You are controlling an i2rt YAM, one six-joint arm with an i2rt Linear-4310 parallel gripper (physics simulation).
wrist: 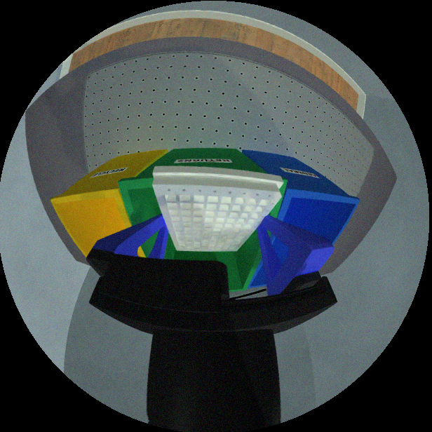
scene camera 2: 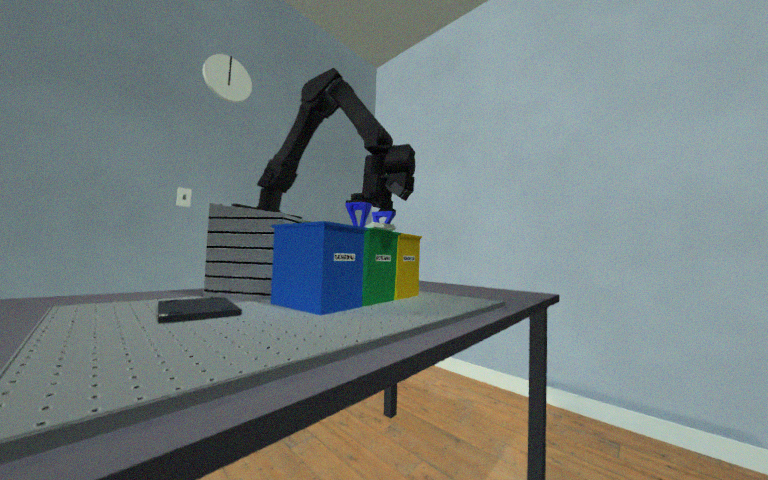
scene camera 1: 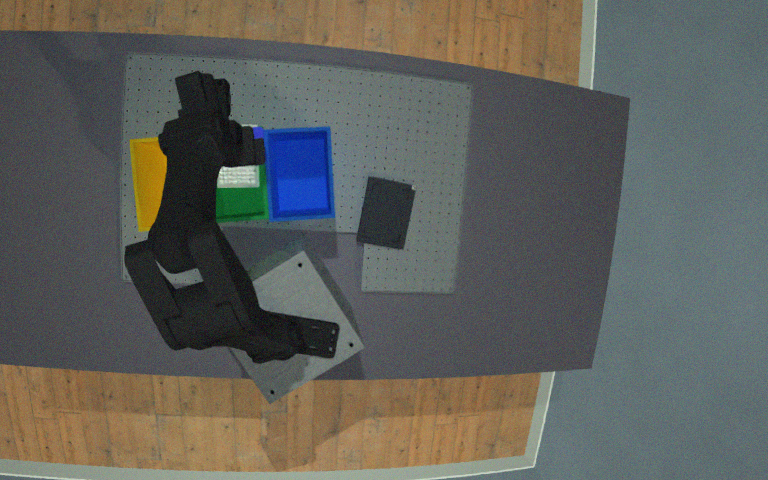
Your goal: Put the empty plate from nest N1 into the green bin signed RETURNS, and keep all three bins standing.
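The white 96-well plate is between the blue fingers of my gripper, which is shut on its sides. The plate is tilted, its far edge higher in the wrist view, and sits at rim height over the green RETURNS bin. Its far edge is close to the bin's front rim; I cannot tell whether they touch. The yellow bin and blue bin stand upright on either side. Nest N1 does not show.
A dark flat block lies on the perforated board, beyond the blue bin. The grey arm pedestal stands behind the bins. The bins stand side by side in a row.
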